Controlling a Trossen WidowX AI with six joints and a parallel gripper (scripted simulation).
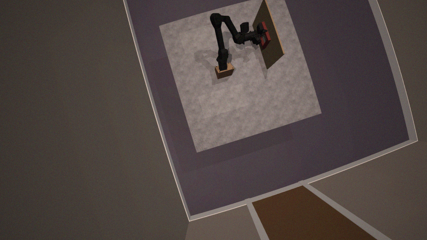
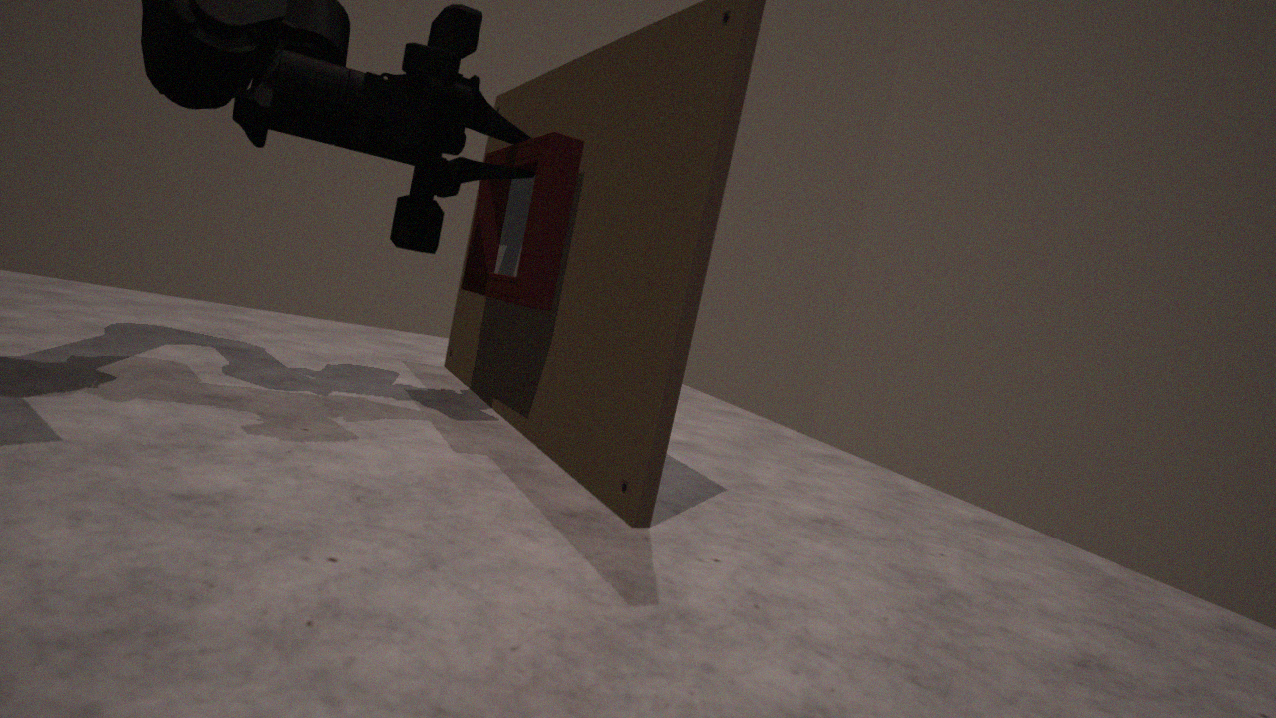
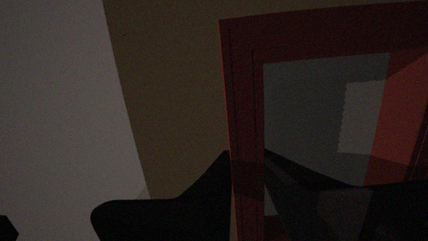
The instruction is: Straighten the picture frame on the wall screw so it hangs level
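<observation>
Now: gripper tip 5 cm above the red picture frame. Also, from my gripper tip: tan wall board: 6 cm below, 1 cm to the right, 1 cm ahead.
</observation>
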